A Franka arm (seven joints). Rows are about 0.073 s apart.
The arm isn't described. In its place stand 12 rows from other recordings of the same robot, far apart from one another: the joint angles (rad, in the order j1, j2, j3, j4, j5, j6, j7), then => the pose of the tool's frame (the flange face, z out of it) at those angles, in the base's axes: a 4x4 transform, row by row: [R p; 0 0 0 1], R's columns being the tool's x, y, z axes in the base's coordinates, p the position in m.
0.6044, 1.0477, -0.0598, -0.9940, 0.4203, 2.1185, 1.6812 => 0.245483, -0.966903, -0.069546, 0.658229; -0.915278, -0.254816, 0.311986, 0.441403; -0.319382, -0.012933, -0.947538, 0.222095; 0, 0, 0, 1
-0.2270, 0.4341, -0.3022, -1.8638, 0.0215, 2.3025, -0.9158 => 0.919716, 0.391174, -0.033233, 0.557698; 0.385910, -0.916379, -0.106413, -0.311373; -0.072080, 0.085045, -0.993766, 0.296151; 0, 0, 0, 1
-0.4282, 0.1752, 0.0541, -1.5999, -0.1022, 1.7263, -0.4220 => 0.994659, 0.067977, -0.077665, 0.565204; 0.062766, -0.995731, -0.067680, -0.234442; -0.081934, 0.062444, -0.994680, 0.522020; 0, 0, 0, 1
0.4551, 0.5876, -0.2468, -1.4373, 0.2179, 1.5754, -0.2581 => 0.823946, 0.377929, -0.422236, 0.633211; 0.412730, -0.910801, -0.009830, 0.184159; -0.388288, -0.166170, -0.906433, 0.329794; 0, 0, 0, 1
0.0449, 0.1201, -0.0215, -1.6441, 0.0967, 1.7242, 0.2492 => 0.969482, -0.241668, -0.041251, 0.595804; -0.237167, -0.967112, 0.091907, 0.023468; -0.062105, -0.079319, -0.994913, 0.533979; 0, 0, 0, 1
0.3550, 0.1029, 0.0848, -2.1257, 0.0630, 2.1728, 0.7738 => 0.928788, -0.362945, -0.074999, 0.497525; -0.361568, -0.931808, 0.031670, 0.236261; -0.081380, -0.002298, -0.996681, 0.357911; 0, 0, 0, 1
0.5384, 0.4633, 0.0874, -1.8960, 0.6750, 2.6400, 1.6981 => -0.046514, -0.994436, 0.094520, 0.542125; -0.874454, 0.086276, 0.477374, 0.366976; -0.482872, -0.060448, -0.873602, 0.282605; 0, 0, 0, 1
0.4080, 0.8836, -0.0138, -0.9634, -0.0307, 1.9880, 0.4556 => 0.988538, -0.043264, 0.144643, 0.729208; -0.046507, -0.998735, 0.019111, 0.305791; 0.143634, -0.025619, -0.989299, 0.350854; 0, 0, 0, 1
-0.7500, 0.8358, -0.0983, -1.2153, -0.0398, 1.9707, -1.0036 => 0.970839, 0.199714, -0.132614, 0.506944; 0.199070, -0.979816, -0.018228, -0.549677; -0.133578, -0.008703, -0.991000, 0.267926; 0, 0, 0, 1
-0.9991, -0.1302, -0.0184, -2.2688, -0.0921, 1.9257, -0.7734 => 0.960793, -0.209748, -0.181335, 0.242745; -0.187187, -0.973163, 0.133846, -0.405374; -0.204542, -0.094655, -0.974270, 0.397128; 0, 0, 0, 1
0.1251, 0.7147, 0.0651, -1.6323, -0.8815, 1.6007, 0.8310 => 0.953999, -0.086766, -0.286980, 0.623487; -0.290385, -0.505535, -0.812472, 0.034011; -0.074583, 0.858432, -0.507475, 0.193584; 0, 0, 0, 1
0.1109, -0.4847, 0.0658, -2.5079, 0.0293, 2.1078, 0.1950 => 0.995785, -0.037998, 0.083478, 0.397398; -0.038868, -0.999205, 0.008819, 0.073138; 0.083076, -0.012026, -0.996471, 0.457760; 0, 0, 0, 1
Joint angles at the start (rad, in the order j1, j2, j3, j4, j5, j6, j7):
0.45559, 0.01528, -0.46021, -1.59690, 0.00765, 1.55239, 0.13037
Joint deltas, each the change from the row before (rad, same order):
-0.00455, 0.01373, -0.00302, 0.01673, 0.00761, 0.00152, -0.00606
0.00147, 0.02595, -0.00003, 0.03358, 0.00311, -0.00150, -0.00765
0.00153, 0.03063, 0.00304, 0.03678, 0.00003, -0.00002, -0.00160
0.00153, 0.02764, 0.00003, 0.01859, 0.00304, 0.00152, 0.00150
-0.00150, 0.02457, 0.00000, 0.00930, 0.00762, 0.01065, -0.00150
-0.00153, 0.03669, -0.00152, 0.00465, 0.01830, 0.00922, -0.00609
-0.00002, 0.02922, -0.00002, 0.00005, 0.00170, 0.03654, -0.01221
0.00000, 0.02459, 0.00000, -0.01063, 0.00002, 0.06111, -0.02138
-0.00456, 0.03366, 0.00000, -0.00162, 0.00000, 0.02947, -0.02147
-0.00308, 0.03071, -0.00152, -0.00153, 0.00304, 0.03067, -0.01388
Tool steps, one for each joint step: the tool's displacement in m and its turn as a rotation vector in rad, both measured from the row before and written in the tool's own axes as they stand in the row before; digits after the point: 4 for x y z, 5 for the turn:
0.0044, 0.0011, -0.0014, 0.00260, 0.00572, 0.00153
0.0067, -0.0055, -0.0028, -0.00743, 0.00983, -0.00920
0.0079, -0.0078, -0.0018, -0.01244, 0.01080, -0.00667
0.0071, -0.0059, 0.0053, -0.00974, -0.00353, -0.00063
0.0073, -0.0042, 0.0075, -0.00342, -0.00174, -0.00056
0.0097, -0.0062, 0.0165, -0.00015, -0.01912, -0.00346
0.0106, -0.0049, 0.0125, -0.01013, 0.01150, -0.01237
0.0113, -0.0039, 0.0131, -0.00842, 0.02929, -0.02151
0.0098, -0.0020, 0.0174, -0.01492, -0.00162, -0.01831
0.0089, -0.0017, 0.0158, -0.01075, 0.00200, -0.01051

